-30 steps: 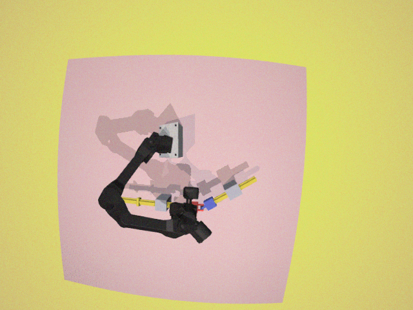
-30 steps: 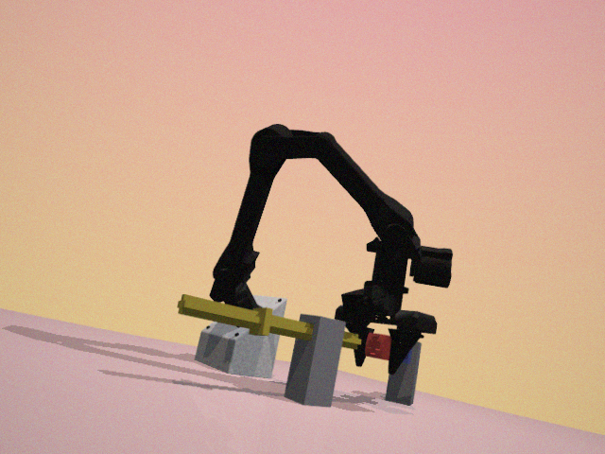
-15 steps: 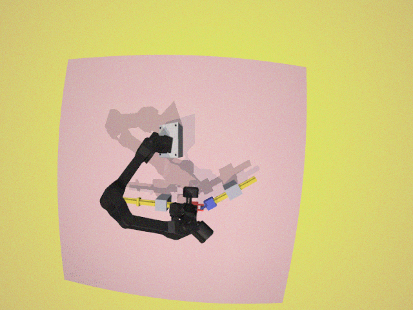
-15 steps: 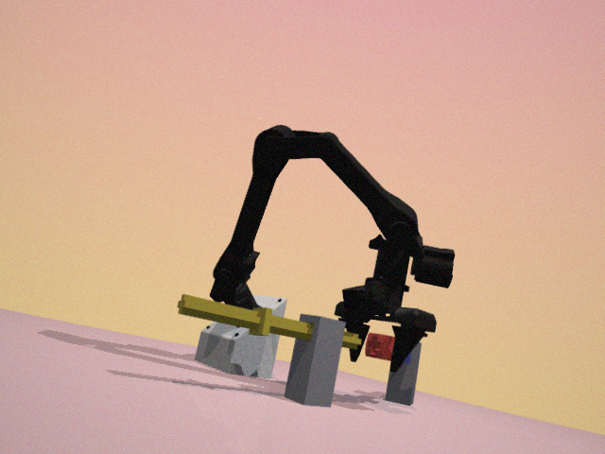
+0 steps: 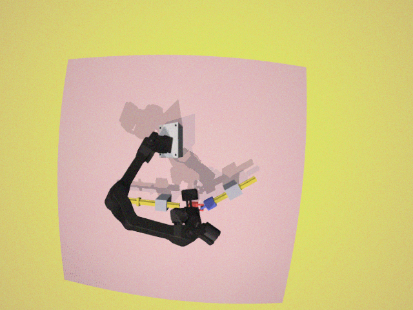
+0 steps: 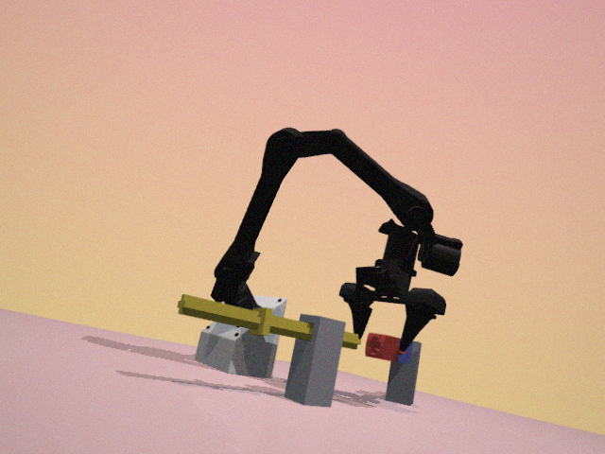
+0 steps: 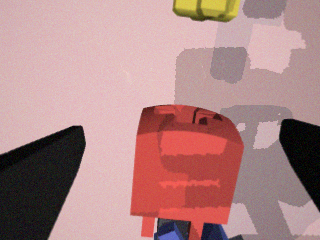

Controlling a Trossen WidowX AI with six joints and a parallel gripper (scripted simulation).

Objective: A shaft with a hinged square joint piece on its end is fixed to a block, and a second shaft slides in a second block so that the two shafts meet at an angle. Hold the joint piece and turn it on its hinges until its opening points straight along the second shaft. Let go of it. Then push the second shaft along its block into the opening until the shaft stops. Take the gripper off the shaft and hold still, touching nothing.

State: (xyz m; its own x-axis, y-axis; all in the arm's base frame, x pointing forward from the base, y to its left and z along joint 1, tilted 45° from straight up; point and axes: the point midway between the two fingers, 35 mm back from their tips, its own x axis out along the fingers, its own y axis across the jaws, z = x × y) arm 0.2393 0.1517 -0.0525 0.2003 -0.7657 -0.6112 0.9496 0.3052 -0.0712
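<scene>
Now: gripper tip 20 mm to the right of the red joint piece.
</scene>
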